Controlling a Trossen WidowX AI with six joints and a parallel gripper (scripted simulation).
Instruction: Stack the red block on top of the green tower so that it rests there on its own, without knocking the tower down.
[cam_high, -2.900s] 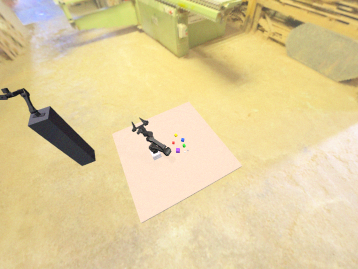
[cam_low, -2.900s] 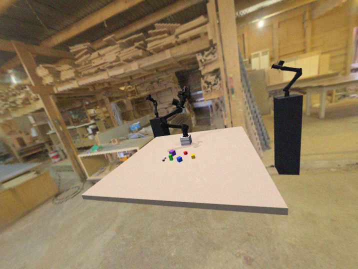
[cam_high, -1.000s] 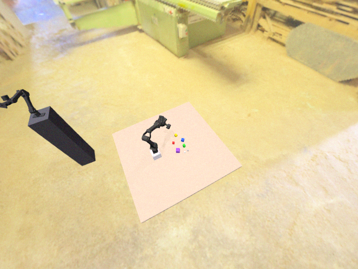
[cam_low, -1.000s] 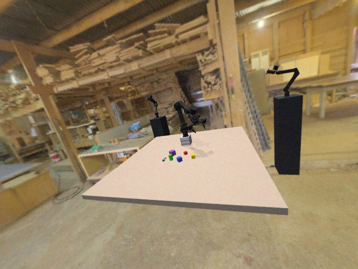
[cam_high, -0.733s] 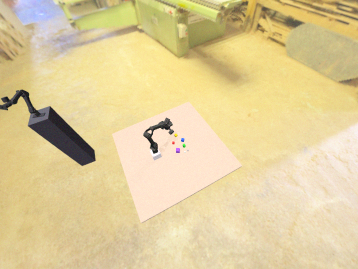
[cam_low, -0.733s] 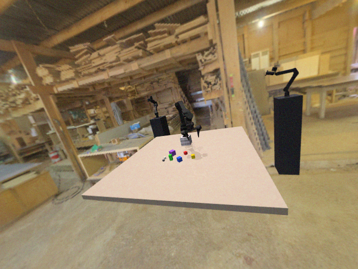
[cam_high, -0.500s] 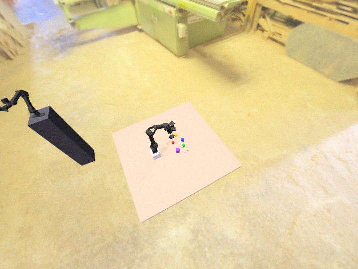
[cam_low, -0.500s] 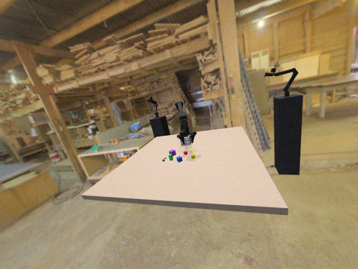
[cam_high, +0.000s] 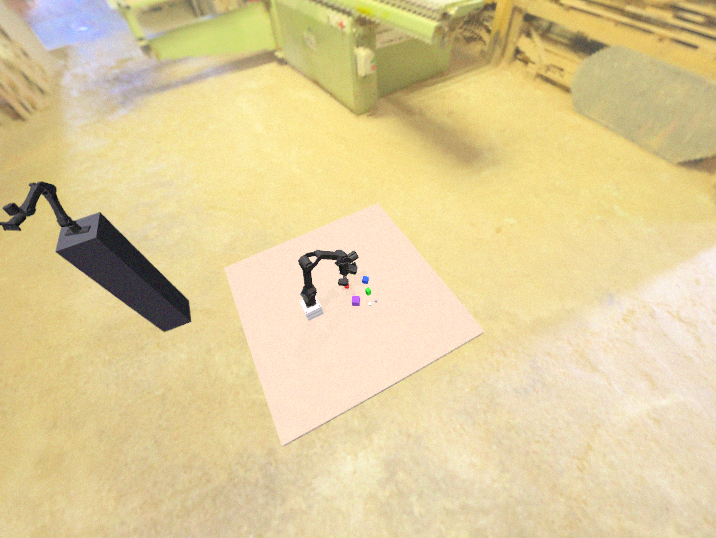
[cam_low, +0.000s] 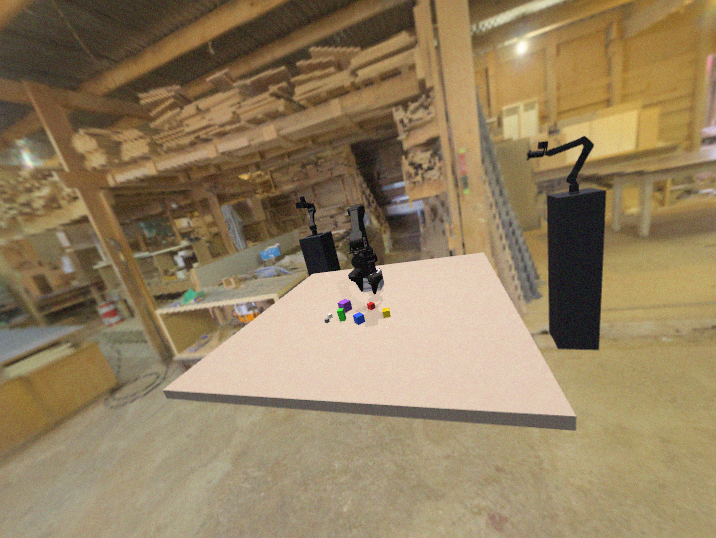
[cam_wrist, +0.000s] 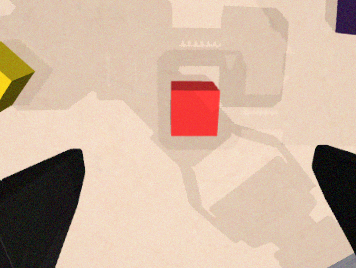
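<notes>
The red block lies 7 cm below my gripper tip. The rest, counted from my gripper tip: purple block: 1 cm ahead, 14 cm to the right, 6 cm below; then blue block: 13 cm ahead, 2 cm to the right, 7 cm below; then yellow block: 8 cm ahead, 10 cm to the left, 7 cm below.
</notes>
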